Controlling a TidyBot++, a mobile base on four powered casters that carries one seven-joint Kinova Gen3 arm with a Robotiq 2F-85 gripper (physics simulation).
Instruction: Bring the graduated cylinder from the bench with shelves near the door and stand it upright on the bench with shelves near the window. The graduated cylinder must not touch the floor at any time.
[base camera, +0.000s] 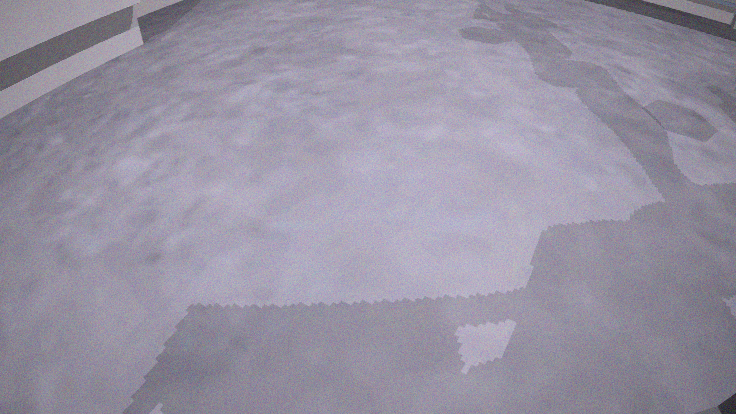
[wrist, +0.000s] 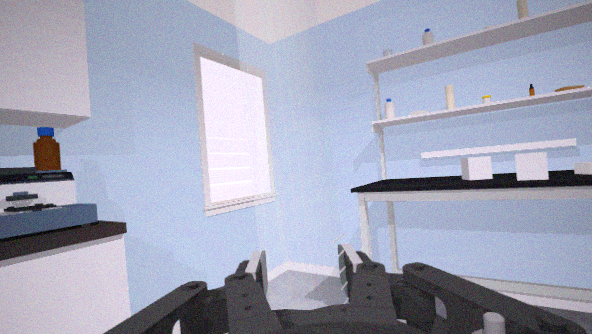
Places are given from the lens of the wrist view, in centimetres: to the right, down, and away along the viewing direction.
my gripper (wrist: 302, 263): 0, 6, 16
graduated cylinder (wrist: 293, 177): 0, 0, 12
white counter (wrist: 81, 273): -74, 37, 94
window (wrist: 226, 174): -58, 6, 234
The marked spots on the white counter and the window are 143 cm apart.
